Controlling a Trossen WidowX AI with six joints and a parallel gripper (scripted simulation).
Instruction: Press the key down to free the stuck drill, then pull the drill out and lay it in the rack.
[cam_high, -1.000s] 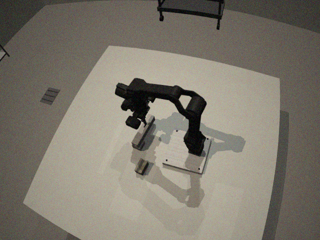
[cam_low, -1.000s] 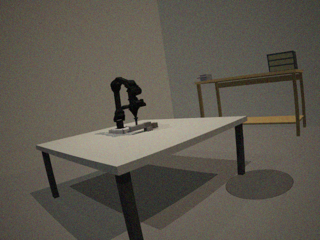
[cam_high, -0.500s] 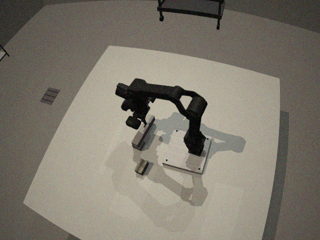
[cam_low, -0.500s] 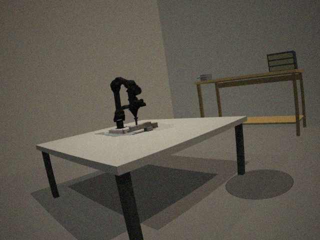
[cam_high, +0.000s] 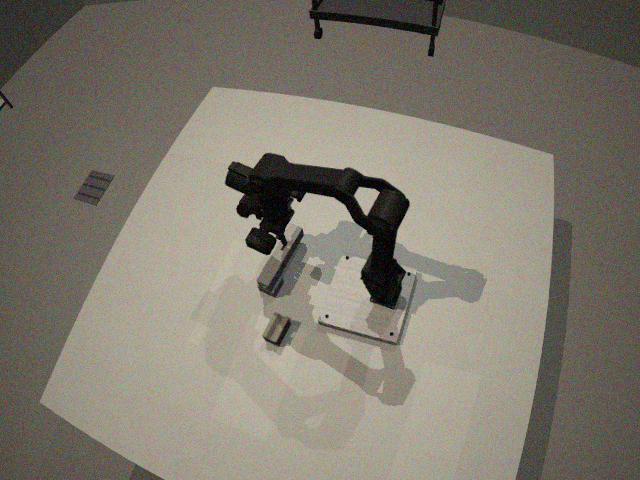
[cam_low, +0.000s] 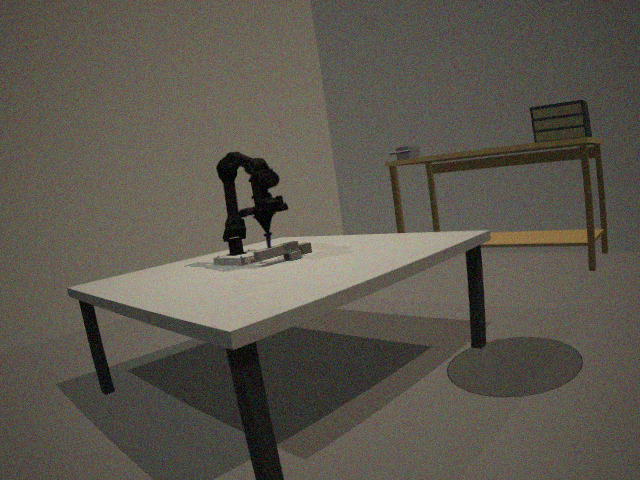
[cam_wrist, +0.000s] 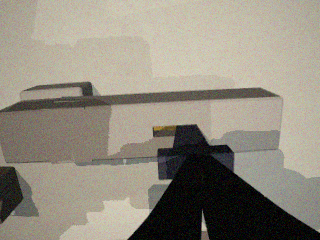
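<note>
The blue key is 3 cm below my gripper tip. Also, from my gripper tip: grey fixture block: 8 cm below, 4 cm to the left; then rack: 21 cm to the left, 10 cm below, 7 cm behind.
</note>
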